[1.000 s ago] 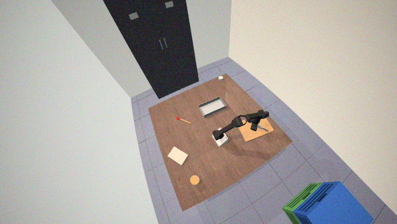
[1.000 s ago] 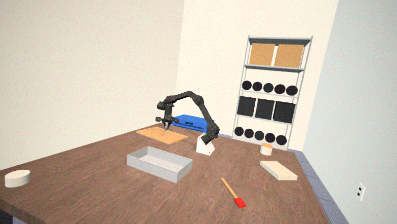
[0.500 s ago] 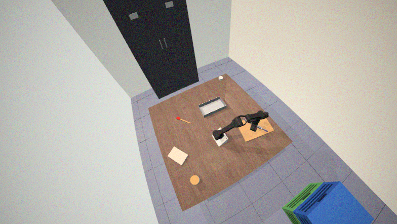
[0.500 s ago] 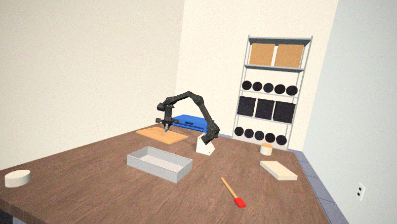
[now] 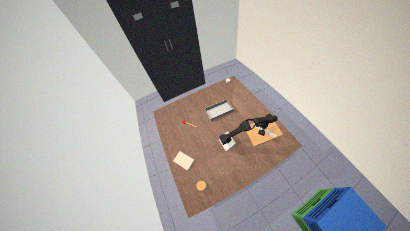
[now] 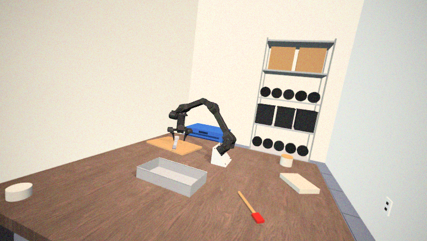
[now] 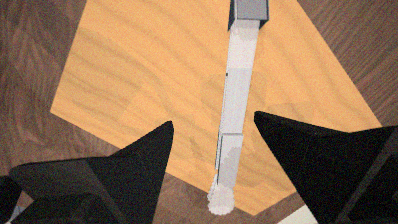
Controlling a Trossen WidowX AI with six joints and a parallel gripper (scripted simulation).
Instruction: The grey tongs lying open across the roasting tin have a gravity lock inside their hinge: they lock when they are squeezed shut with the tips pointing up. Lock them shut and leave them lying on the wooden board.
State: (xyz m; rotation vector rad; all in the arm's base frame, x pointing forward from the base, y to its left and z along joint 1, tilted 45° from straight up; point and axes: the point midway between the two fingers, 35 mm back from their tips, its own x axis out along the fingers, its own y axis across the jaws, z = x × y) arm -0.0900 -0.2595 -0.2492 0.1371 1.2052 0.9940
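Now: gripper tip 40 mm to the left of the orange wooden board, 40 mm above it and 10 mm past it. The rest, counted from my gripper tip: pale block 850 mm to the left, 130 mm ahead, 30 mm below; red spatula 640 mm to the left, 520 mm ahead, 40 mm below; grey roasting tin 470 mm ahead, 240 mm to the left, 20 mm below.
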